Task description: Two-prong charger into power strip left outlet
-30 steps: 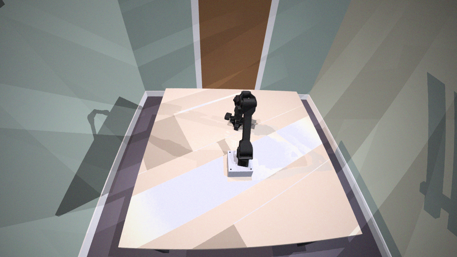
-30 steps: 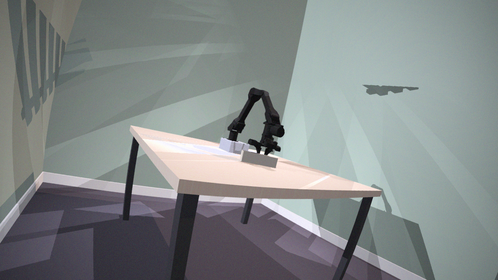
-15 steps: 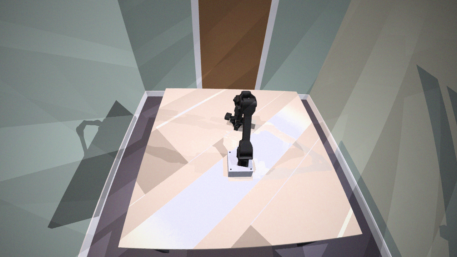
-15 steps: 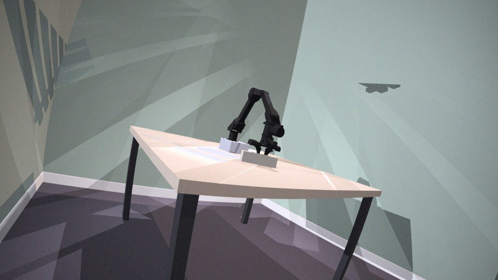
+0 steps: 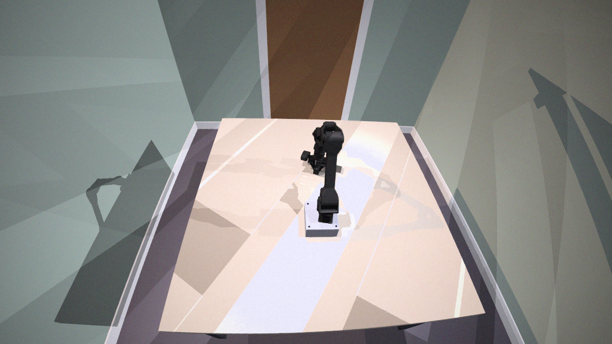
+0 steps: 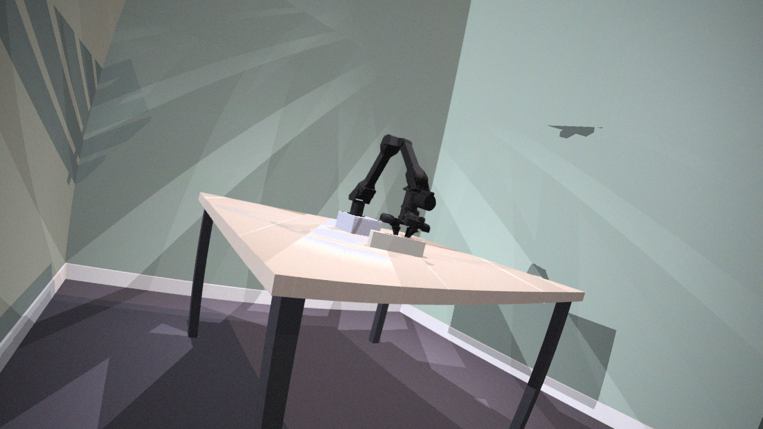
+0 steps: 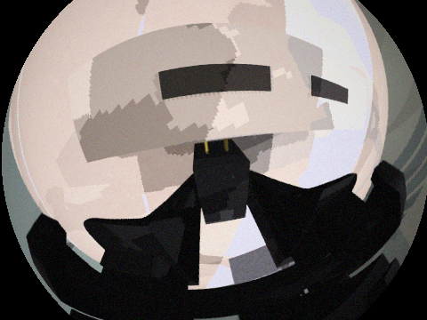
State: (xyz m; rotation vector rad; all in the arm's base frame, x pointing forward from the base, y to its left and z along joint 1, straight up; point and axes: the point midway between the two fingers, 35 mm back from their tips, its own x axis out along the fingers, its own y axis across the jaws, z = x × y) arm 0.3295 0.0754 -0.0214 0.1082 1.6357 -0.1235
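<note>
The two-prong charger is 20 mm ahead of my gripper tip and 10 mm above it.
</note>
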